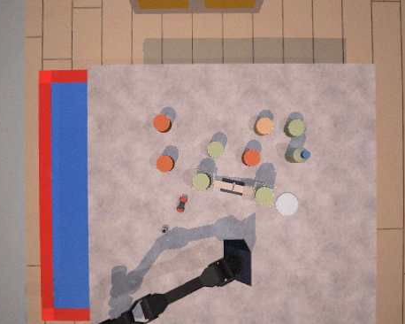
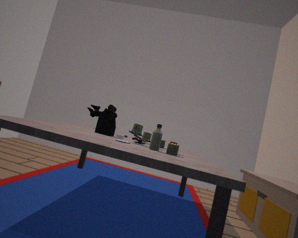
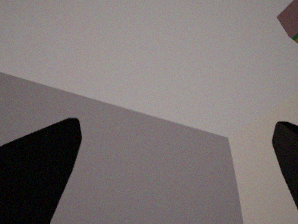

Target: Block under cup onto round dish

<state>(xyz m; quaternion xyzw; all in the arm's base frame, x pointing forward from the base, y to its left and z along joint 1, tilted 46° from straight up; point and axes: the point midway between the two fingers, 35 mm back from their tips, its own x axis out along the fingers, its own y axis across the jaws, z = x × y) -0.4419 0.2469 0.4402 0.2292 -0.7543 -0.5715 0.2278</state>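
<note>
My gripper tip is now 80 cm short of the pale block, 31 cm to the left of it and 19 cm above it. From my gripper tip the other things lie so: red object: 68 cm ahead, 23 cm to the right, 22 cm below; balance: 78 cm ahead, 44 cm to the right, 19 cm below; white round dish: 72 cm ahead, 69 cm to the right, 22 cm below.
</note>
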